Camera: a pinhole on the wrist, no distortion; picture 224 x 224 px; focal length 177.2 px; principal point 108.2 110.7 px. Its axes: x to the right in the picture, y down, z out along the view. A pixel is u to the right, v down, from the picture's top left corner.
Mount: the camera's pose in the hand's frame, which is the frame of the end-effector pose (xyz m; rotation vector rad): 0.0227 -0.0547 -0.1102 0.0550 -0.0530 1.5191
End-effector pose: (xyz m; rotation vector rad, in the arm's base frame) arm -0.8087 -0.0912 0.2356 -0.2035 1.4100 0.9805
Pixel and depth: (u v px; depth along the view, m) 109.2 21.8 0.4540
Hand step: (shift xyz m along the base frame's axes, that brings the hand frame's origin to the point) 0.2774 0.2769 -0.1872
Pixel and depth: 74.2 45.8 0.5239
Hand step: 0.3998 0.2347 -0.1818
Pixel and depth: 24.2 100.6 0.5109
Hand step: 0.4962 0.0633 -0.0921
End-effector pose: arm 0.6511 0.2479 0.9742 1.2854 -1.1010 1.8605
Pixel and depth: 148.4 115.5 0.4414
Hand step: 0.1262 -0.3052 0.0712
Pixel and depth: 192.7 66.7 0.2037
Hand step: -0.0051 -0.0977 0.0841
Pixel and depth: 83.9 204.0 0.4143
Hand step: 0.3032 -0.2116 -0.0955
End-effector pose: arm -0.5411 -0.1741 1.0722 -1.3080 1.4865 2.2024
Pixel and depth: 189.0 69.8 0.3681
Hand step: -0.2673 0.1443 -0.0008
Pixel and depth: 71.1 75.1 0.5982
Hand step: -0.2194 0.4595 -0.1969
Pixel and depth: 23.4 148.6 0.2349
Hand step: 0.0578 0.1930 -0.0814
